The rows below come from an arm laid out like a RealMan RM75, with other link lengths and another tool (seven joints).
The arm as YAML. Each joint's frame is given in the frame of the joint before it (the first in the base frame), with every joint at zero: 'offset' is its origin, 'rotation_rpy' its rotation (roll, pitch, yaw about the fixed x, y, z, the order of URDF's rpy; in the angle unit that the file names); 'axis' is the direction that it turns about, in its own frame. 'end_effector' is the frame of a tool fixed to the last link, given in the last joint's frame.
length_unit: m
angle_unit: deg
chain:
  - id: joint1
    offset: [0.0, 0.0, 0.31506]
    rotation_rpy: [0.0, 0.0, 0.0]
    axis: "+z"
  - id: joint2
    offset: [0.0, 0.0, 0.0]
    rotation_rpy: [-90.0, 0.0, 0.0]
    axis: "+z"
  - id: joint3
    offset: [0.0, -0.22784, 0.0]
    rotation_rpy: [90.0, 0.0, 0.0]
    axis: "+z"
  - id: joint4
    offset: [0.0, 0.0, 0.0]
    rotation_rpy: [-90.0, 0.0, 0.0]
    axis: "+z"
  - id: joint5
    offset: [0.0, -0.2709, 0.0]
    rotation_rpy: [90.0, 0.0, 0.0]
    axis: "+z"
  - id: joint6
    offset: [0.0, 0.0, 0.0]
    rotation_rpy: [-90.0, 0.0, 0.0]
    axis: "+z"
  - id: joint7
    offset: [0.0, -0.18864, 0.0]
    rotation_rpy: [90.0, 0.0, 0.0]
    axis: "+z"
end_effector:
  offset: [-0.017, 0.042, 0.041]
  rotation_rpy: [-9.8, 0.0, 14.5]
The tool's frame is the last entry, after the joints.
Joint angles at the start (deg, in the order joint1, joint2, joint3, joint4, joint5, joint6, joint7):
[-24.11, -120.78, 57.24, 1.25, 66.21, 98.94, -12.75]
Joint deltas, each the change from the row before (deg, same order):
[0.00, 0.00, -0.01, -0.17, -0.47, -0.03, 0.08]
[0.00, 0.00, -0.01, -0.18, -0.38, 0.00, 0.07]
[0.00, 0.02, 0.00, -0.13, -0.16, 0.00, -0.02]
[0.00, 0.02, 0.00, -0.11, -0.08, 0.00, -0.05]
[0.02, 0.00, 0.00, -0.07, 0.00, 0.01, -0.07]
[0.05, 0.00, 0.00, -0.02, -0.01, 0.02, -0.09]
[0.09, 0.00, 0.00, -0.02, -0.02, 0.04, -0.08]
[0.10, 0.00, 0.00, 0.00, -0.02, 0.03, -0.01]
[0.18, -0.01, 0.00, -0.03, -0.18, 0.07, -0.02]
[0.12, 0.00, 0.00, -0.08, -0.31, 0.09, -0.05]
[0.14, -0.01, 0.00, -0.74, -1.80, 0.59, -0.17]
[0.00, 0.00, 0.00, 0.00, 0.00, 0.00, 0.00]
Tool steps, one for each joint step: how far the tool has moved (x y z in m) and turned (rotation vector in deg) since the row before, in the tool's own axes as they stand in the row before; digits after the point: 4 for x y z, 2 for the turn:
[-0.0004, -0.0012, -0.0002, 0.49, -0.11, -0.02]
[-0.0002, -0.0008, -0.0002, 0.41, -0.08, -0.05]
[-0.0001, -0.0002, -0.0003, 0.17, -0.05, -0.11]
[-0.0001, 0.0000, -0.0002, 0.09, -0.04, -0.13]
[0.0000, 0.0004, -0.0002, 0.02, -0.01, -0.14]
[0.0001, 0.0002, -0.0003, 0.04, 0.00, -0.13]
[0.0001, 0.0003, -0.0005, 0.07, -0.01, -0.13]
[0.0000, 0.0002, -0.0005, 0.08, -0.04, -0.05]
[0.0000, -0.0001, -0.0010, 0.28, -0.06, -0.11]
[0.0001, -0.0006, -0.0007, 0.39, -0.02, -0.12]
[0.0014, -0.0039, -0.0016, 1.97, 0.21, -0.56]
[0.0000, 0.0000, 0.0000, 0.00, 0.00, 0.00]

